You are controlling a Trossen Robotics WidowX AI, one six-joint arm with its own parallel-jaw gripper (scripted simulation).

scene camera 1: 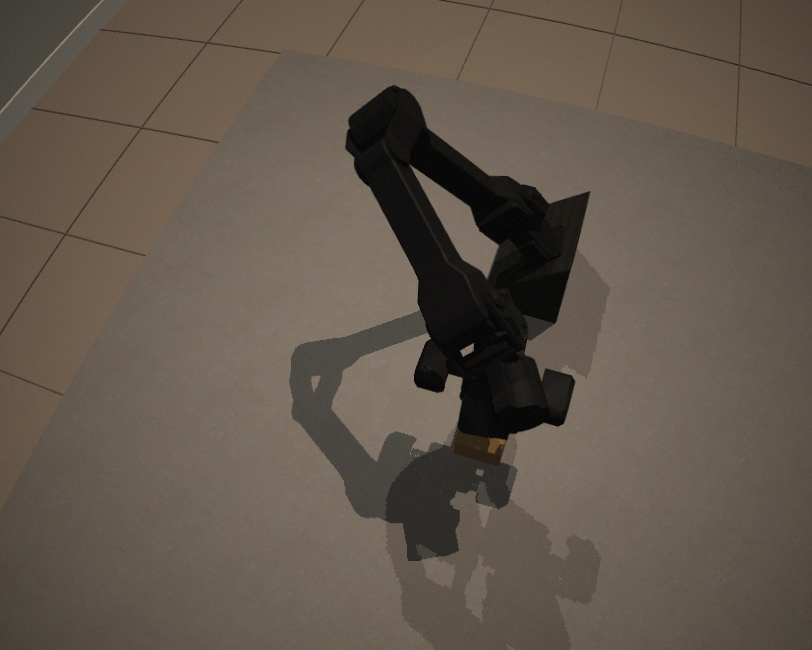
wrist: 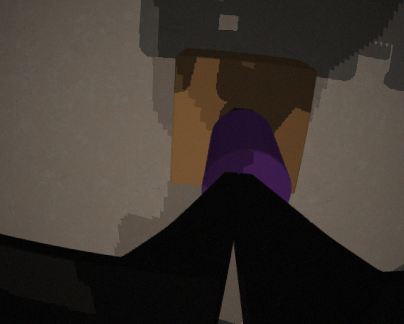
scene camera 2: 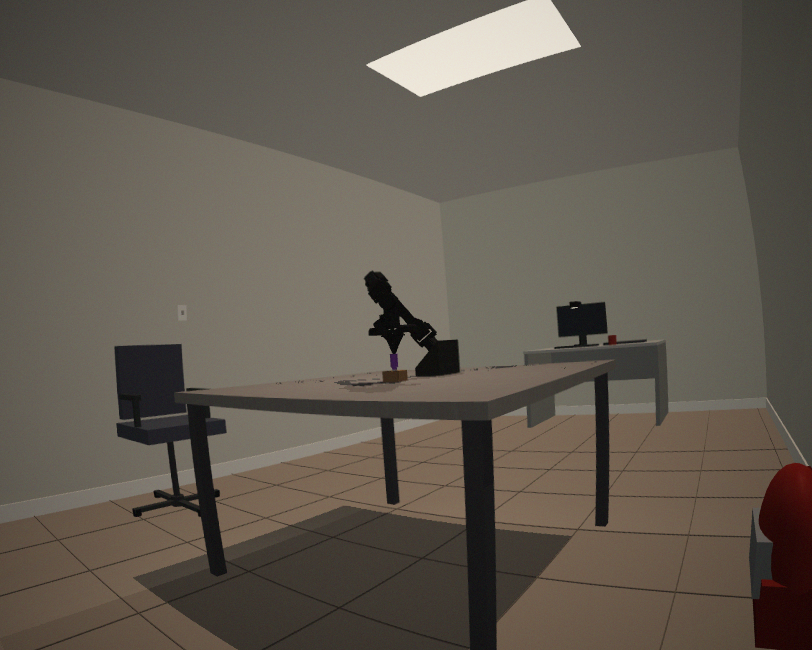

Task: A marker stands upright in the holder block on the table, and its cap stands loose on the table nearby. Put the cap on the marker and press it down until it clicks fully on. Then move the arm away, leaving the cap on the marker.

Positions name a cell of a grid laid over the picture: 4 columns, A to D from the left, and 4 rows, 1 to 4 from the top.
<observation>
my gripper: scene camera 1 C3; wrist C3; scene camera 2 B3
</observation>
